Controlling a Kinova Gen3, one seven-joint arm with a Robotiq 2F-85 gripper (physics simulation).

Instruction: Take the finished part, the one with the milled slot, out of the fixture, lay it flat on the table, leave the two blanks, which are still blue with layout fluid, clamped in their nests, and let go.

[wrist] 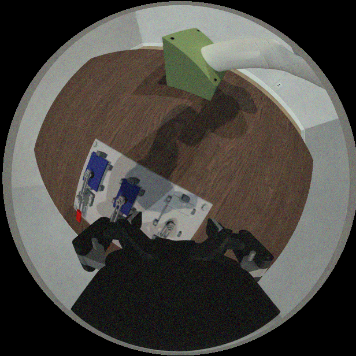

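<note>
The pale fixture plate (152,189) lies slanted on the brown table, lower left of centre. Two blue blanks (100,172) (131,192) sit in the left and middle nests, each with a toggle clamp arm over it. In the right nest, a pale, grey-white shape with thin dark edges, which looks like the finished part (175,207), is hard to tell from the plate; its slot is not clear. The right clamp (167,229) stands at the lower side of that nest; its handle is hidden. My gripper (174,222) is open and empty, its fingertips on either side of the right nest in the view, above the plate.
A green block (187,70) with a sloped face stands at the far table edge, with a thick pale arm-like shape (245,55) meeting it. A red clamp handle (78,215) sticks out at the plate's left corner. Dark shadows cross the wooden table (260,175) and plate.
</note>
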